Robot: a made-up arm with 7 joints.
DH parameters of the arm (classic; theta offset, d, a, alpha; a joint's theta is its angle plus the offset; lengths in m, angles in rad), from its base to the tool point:
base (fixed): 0 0.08 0 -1.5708
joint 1: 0 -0.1 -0.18 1.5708
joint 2: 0 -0.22 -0.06 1.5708
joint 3: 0 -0.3 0.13 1.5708
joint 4: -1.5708 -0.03 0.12 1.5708
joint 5: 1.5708 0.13 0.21 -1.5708
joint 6: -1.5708 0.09 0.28 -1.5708
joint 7: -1.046 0 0.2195 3.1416
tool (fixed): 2.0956 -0.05 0 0
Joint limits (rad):
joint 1: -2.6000..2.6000
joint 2: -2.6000..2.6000
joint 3: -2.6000..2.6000
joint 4: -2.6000..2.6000
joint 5: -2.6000..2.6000
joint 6: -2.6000..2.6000
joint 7: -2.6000..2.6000
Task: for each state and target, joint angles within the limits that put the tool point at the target. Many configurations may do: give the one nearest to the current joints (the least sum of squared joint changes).
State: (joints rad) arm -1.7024 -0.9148 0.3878 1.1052 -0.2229 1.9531 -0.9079
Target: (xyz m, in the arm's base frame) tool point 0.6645 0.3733 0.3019
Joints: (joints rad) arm -1.6663 -0.1973 0.1453 0.8008 -0.8027 1.4990 -0.7288
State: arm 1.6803 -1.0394 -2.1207 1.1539 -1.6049 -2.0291 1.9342
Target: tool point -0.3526 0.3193 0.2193
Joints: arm 1.9594 -0.4312 -2.3630 1.4304 -1.5132 -1.6133 2.2049
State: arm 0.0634 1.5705 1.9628 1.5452 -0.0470 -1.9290 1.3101
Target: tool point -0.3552 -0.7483 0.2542
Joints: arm 0.4978 2.0908 1.9513 1.6766 0.2917 -1.4683 1.3932
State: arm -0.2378 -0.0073 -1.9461 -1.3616 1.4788 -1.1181 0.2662
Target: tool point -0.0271 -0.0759 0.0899
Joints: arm -0.3025 0.1173 -1.7105 -1.5091 1.7484 -1.2683 0.5392
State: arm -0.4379 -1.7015 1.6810 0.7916 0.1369 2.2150 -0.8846
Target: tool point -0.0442 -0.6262 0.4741
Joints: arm -0.6516 -1.9886 1.8909 0.8405 -0.9165 1.7668 -0.1257
